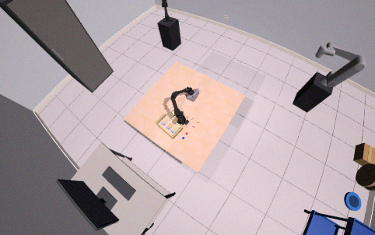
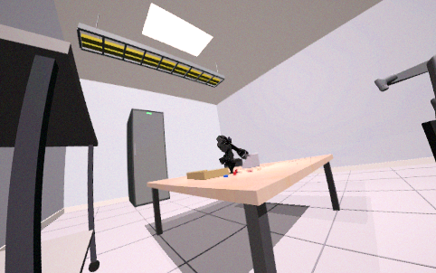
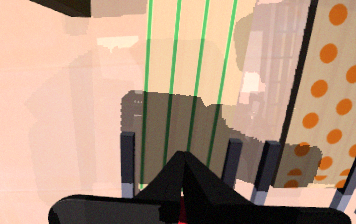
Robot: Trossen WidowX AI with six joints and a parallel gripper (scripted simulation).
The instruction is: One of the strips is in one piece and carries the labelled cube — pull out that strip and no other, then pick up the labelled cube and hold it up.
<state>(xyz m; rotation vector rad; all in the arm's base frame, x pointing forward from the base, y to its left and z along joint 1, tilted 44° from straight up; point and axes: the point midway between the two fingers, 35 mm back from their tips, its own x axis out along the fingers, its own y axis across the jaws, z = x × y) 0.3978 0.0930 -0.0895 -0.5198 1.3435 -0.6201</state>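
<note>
Now: gripper tip 10 cm past the tan block and 8 cm to the right of it. The rest, counted from my gripper tip: pink block: 2 cm behind, 16 cm to the left.
</note>
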